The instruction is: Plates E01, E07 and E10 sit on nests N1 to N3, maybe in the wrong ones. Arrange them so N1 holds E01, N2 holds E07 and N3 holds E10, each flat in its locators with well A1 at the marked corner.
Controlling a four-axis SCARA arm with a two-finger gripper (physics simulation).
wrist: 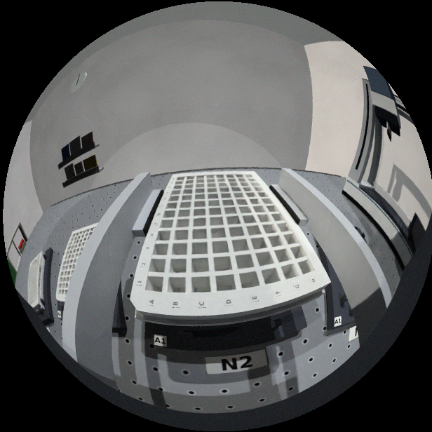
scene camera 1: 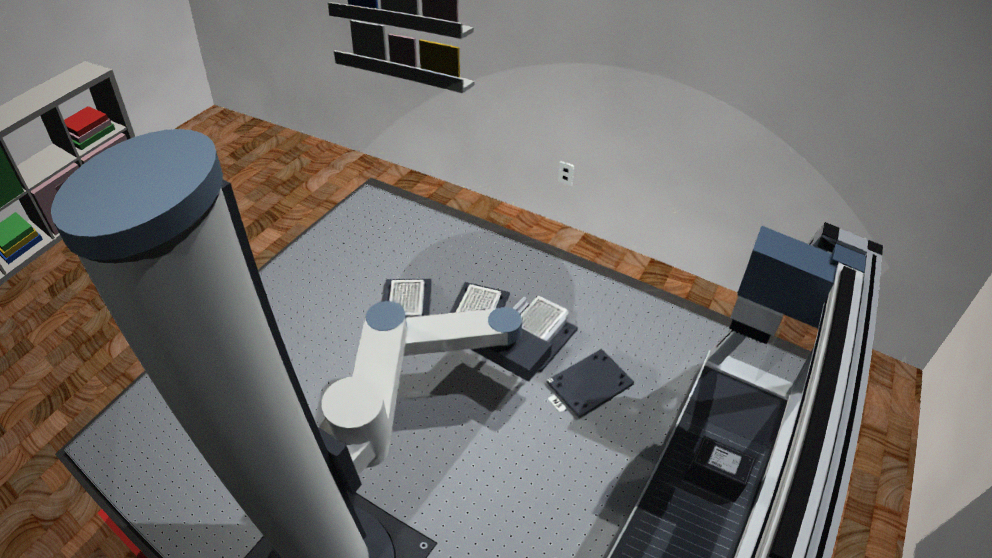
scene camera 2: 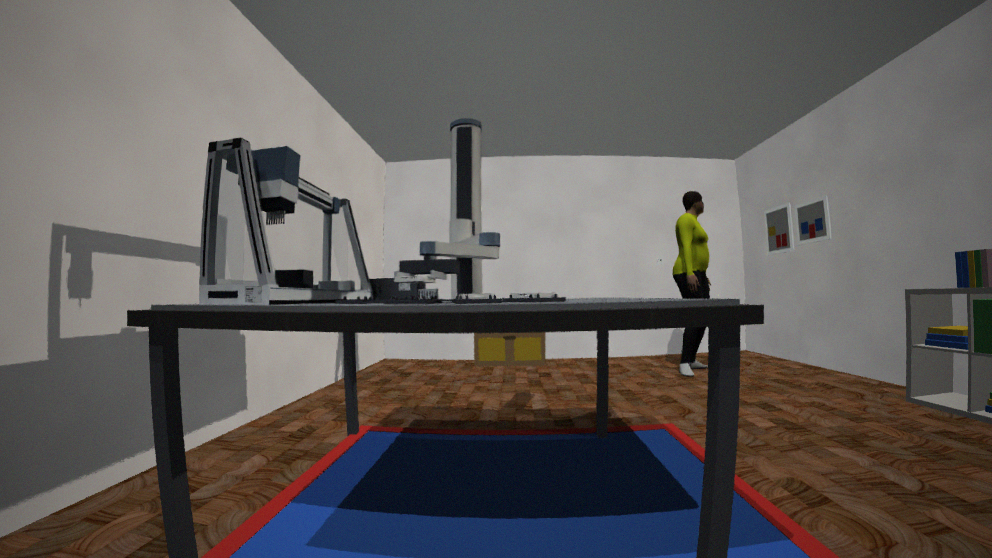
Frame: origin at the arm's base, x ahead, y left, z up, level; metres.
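Seen in the pictures: gripper, fingertip midpoint: (scene camera 1: 544,309) (scene camera 2: 413,274).
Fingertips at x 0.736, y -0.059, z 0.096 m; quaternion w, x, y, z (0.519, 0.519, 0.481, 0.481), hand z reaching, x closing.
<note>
A point is followed by its place in that frame.
My gripper (scene camera 1: 543,316) {x 0.736, y -0.059, z 0.096 m} (wrist: 217,178) is shut on a white gridded plate (scene camera 1: 546,314) {x 0.733, y -0.066, z 0.087 m} (scene camera 2: 414,276) {x 0.775, y -0.045, z 0.088 m} (wrist: 227,240), gripped by its long sides. The plate hangs level above dark nest N2 (scene camera 1: 567,335) {x 0.751, y -0.119, z 0.025 m} (wrist: 225,334), with a gap below. Its A1 corner is at the near left in the wrist view, on the same side as the nest's A1 mark (wrist: 160,341). Nest N3 (scene camera 1: 591,383) {x 0.650, y -0.232, z 0.025 m} (wrist: 338,306) stands bare to the right. A second plate (scene camera 1: 480,298) {x 0.737, y 0.119, z 0.038 m} (wrist: 76,262) and a third plate (scene camera 1: 406,296) {x 0.646, y 0.283, z 0.037 m} (wrist: 37,279) sit on nests to the left. Plate numbers are not legible.
A gantry machine with a blue head (scene camera 1: 787,274) {x 0.698, y -0.539, z 0.479 m} (scene camera 2: 278,166) {x 0.778, y -0.490, z 0.436 m} (wrist: 378,82) stands beyond N3. A black box (scene camera 1: 721,465) {x 0.515, y -0.572, z 0.133 m} (scene camera 2: 294,278) {x 0.565, y -0.551, z 0.101 m} is on its deck. A person (scene camera 2: 691,242) stands behind the table. The arm's column (scene camera 1: 228,360) {x -0.013, y -0.074, z 0.710 m} (scene camera 2: 465,180) {x 0.077, y 0.008, z 0.575 m} rises behind the nests in scene camera 2.
</note>
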